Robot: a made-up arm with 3 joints. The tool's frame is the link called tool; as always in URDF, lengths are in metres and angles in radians. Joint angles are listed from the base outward. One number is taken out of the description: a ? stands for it. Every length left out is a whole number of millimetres.
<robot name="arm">
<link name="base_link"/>
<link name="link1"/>
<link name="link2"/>
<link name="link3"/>
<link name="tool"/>
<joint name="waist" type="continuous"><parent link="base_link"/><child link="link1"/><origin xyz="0.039 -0.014 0.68" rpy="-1.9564 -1.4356 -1.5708"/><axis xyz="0 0 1"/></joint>
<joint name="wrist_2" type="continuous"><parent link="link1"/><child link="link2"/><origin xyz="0.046 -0.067 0" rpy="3.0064 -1.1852 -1.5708"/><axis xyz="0 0 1"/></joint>
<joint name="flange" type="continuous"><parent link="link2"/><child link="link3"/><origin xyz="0.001 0.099 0" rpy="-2.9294 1.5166 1.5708"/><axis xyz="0 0 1"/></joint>
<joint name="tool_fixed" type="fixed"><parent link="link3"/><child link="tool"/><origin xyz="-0.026 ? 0" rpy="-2.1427 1.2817 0.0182"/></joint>
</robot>
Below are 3 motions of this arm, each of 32 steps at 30 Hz.
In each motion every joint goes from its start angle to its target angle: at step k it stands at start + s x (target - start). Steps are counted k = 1, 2, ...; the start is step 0. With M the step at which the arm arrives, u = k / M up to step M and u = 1 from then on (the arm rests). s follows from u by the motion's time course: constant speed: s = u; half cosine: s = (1 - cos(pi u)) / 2; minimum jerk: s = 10 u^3 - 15 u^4 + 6 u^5.
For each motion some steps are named. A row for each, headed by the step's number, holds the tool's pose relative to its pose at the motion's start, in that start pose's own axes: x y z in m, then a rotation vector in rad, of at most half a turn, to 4 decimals.
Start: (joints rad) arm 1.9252 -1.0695 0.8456
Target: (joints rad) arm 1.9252 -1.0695 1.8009
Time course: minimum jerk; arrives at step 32
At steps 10, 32:
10: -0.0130 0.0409 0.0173 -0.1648 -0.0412 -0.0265
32: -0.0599 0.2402 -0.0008 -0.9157 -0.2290 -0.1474

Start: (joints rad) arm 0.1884 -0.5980 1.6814
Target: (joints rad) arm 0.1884 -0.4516 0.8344
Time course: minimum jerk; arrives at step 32
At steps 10, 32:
10: 0.0103 -0.0317 -0.0200 0.1478 0.0218 0.0453
32: 0.0745 -0.1116 -0.1601 0.8048 0.1634 0.2761

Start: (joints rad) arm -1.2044 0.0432 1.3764
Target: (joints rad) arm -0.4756 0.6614 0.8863
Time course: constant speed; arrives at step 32
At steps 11, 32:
11: -0.0539 -0.0513 -0.0330 0.2473 -0.2006 0.0785
32: -0.1208 -0.0917 -0.1118 0.5455 -0.6001 0.3071

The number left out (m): 0.268
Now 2 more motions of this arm.
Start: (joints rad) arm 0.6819 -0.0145 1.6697
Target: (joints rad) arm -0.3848 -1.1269 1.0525
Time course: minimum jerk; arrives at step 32
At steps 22, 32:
22: 0.1949 0.0308 -0.0720 -0.2414 0.7076 -0.2351
32: 0.2080 0.0447 -0.0729 -0.3396 0.7476 -0.3367

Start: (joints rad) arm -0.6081 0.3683 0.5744
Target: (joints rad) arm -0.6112 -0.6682 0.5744
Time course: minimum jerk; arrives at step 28
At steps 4, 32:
4: -0.0042 -0.0029 0.0004 0.0045 -0.0093 -0.0218
32: -0.2051 -0.0291 -0.0295 0.1922 -0.4002 -0.9353

